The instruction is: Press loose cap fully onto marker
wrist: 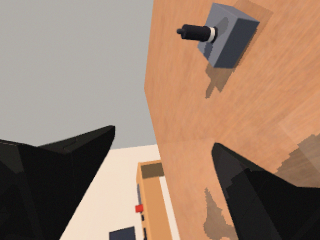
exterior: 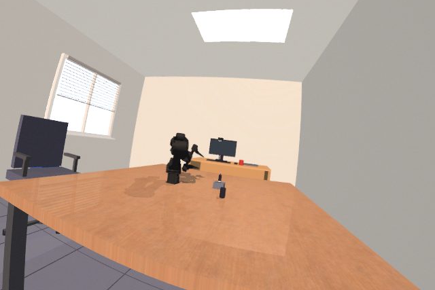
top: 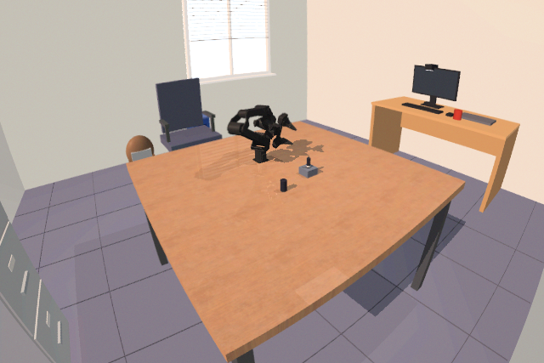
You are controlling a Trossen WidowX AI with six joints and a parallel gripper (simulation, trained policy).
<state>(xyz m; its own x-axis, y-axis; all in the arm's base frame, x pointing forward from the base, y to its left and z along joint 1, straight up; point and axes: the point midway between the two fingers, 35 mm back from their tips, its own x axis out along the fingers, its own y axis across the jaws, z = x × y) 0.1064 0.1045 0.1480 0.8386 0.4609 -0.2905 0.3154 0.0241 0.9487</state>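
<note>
My gripper tip is 200 mm short of the dark cap, 220 mm to the left of it and 110 mm above it. Round my gripper tip: grey holder block: 140 mm ahead, 30 mm to the right, 120 mm below.
</note>
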